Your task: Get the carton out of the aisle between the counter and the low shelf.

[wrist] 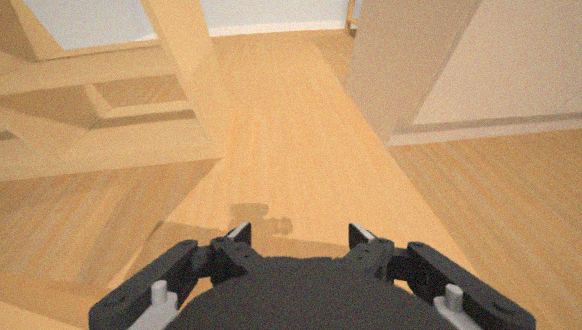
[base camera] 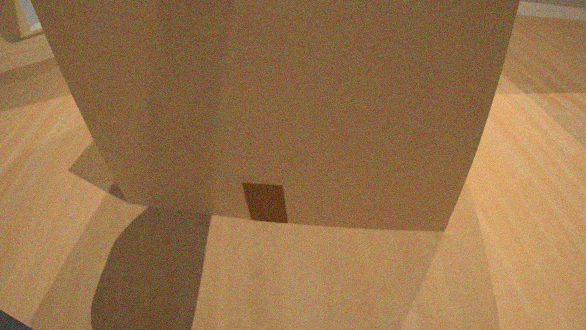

Labels:
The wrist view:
my gripper: 299,234
counter: 416,79
low wooden shelf: 63,125

